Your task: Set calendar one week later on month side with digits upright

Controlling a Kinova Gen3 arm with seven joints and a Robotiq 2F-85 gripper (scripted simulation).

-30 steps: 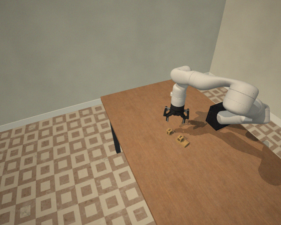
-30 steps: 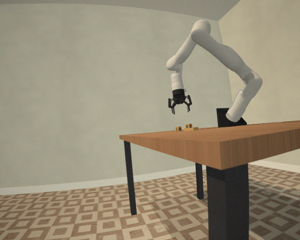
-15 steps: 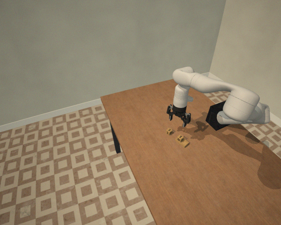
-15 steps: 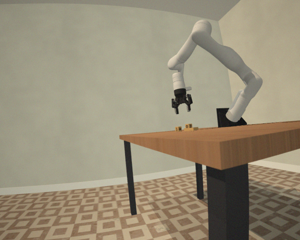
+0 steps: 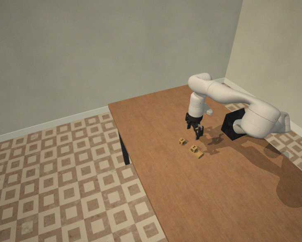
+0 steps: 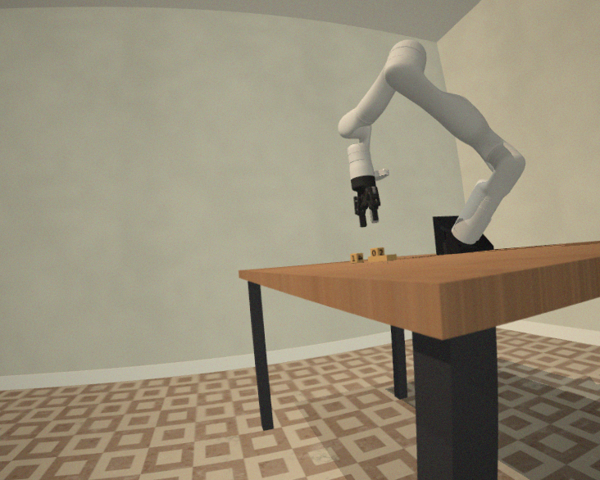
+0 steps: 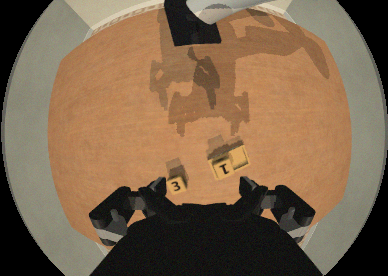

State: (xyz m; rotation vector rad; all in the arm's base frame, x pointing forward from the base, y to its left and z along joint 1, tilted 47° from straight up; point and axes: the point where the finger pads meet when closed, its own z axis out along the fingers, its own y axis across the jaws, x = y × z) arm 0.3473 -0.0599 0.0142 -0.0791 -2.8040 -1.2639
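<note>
Now: hand 50 mm to the right of the tray and 110 mm above it.
</note>
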